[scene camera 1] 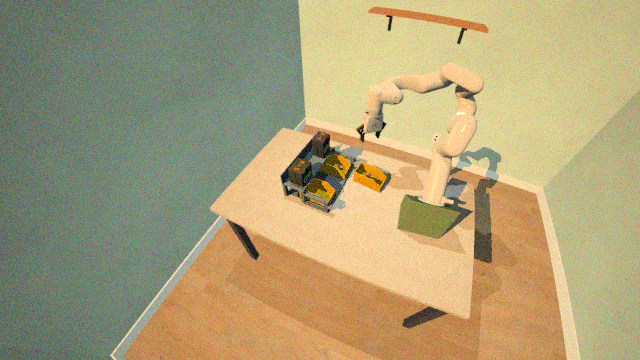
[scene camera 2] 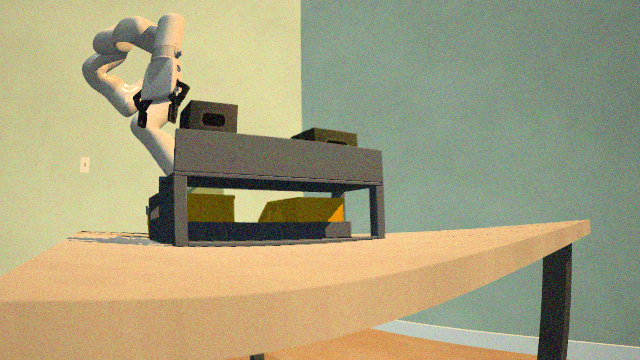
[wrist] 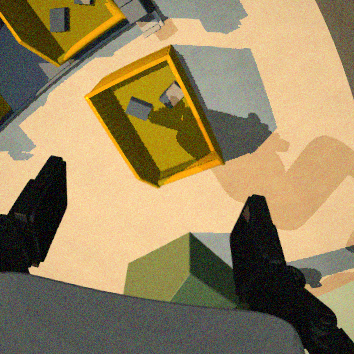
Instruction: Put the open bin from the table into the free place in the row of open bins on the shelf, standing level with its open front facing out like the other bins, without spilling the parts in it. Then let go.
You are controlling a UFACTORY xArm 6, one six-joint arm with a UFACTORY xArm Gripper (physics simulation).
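Frame: origin at the arm's base, x ahead, y left, z up, level; millimetres.
Seen in the pictures: gripper, fingertip midpoint: [scene camera 1: 369, 139] [scene camera 2: 156, 124] [wrist: 152, 199]; arm's base at its link origin: [scene camera 1: 431, 202].
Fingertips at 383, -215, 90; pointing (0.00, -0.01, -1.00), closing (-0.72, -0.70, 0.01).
Observation:
Offsets run from my fingertips to a thing's top centre, as dx, dy, dz. "spot": to the spot under its first point.
An open yellow bin @[spot: -48, +100, -214] [scene camera 1: 367, 181] [wrist: 145, 137] stands upright on the table beside the shelf. Two small grey parts @[spot: -23, +66, -242] [wrist: 139, 108] @[spot: -30, +20, -242] [wrist: 172, 94] show in it. The grey shelf @[spot: +346, +124, -136] [scene camera 2: 275, 161] holds a far yellow bin @[spot: +149, +6, -244] [scene camera 1: 340, 164] [scene camera 2: 210, 207] and a near yellow bin @[spot: +182, +246, -251] [scene camera 1: 319, 191] [scene camera 2: 307, 211] in its lower row, with a gap between them. One shelf bin [wrist: 87, 27] shows at the wrist view's upper left. My gripper [scene camera 1: 370, 138] [scene camera 2: 158, 124] [wrist: 152, 199] is open and empty, above the table and well above the loose bin. The loose bin lies ahead of the fingers, turned at an angle, in the wrist view.
Two dark boxes @[spot: +242, +83, -64] [scene camera 1: 321, 145] @[+278, +270, -61] [scene camera 1: 300, 173] [scene camera 2: 220, 119] [scene camera 2: 332, 137] stand on the shelf's upper level behind the bin row. The green robot base [scene camera 1: 427, 218] [wrist: 157, 270] is on the table beyond the loose bin. An orange wall shelf [scene camera 1: 427, 19] hangs high behind the arm.

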